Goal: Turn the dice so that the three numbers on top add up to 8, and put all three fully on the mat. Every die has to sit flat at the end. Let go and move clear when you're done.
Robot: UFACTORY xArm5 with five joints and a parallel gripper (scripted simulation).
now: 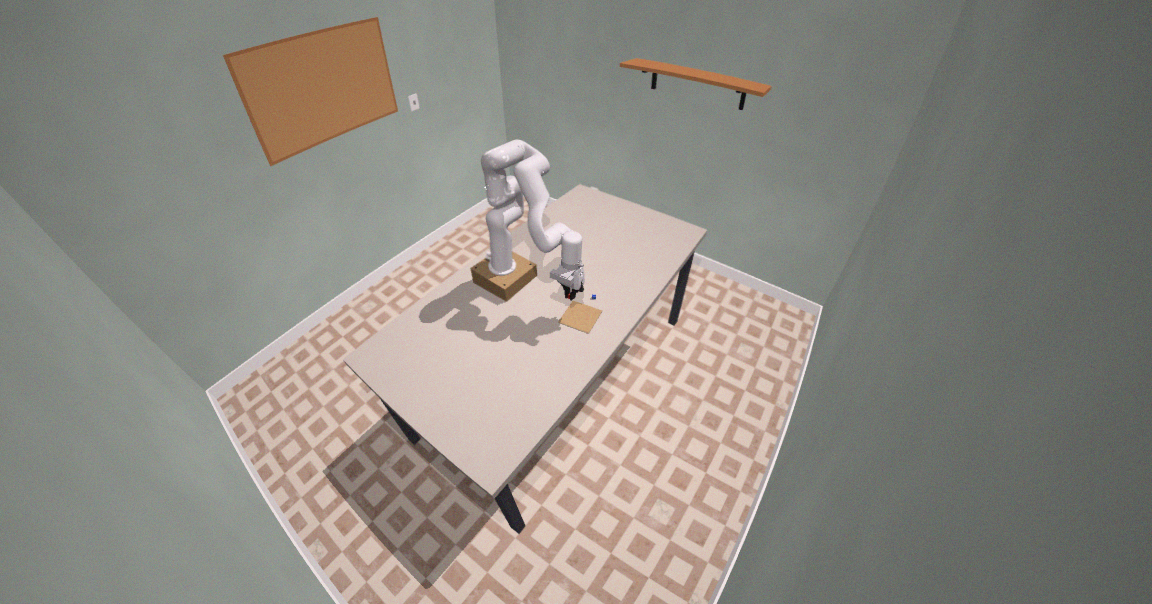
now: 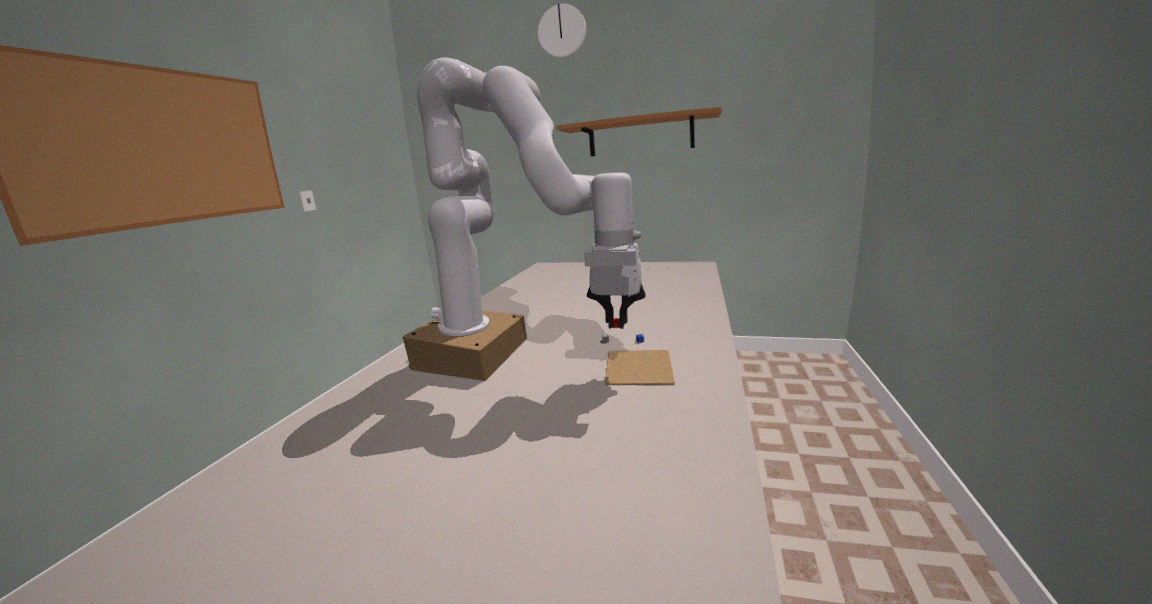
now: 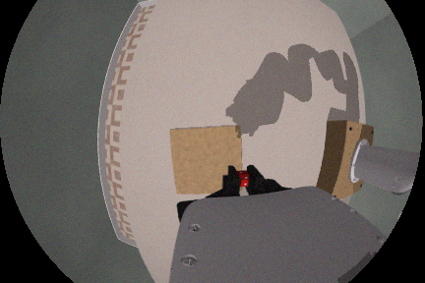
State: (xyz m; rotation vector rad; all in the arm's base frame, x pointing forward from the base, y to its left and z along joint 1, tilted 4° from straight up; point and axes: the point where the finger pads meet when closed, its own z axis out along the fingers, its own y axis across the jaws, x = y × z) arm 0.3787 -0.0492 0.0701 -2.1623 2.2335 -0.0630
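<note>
My hand is 120 mm above the tan mat, 40 mm short of it and 10 mm to the right of it. Also, from my hand: blue die (140 mm to the left, 120 mm below, 40 mm ahead); then white die (140 mm to the left, 120 mm below, 50 mm behind); then red die (10 mm below).
</note>
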